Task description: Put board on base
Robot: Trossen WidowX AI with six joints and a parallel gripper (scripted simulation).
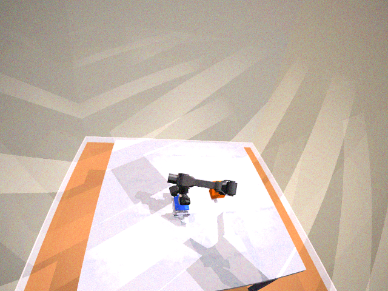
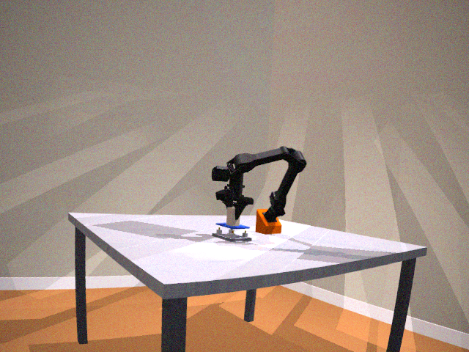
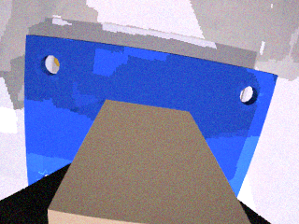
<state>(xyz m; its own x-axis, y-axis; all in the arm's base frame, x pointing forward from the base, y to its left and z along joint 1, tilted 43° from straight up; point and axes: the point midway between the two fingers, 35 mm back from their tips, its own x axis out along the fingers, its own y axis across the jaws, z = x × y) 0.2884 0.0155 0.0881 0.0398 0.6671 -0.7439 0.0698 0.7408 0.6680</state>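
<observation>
Now: gripper tip 80 mm above the grey base. Also, from my gripper tip: blue board: 10 mm below.
</observation>
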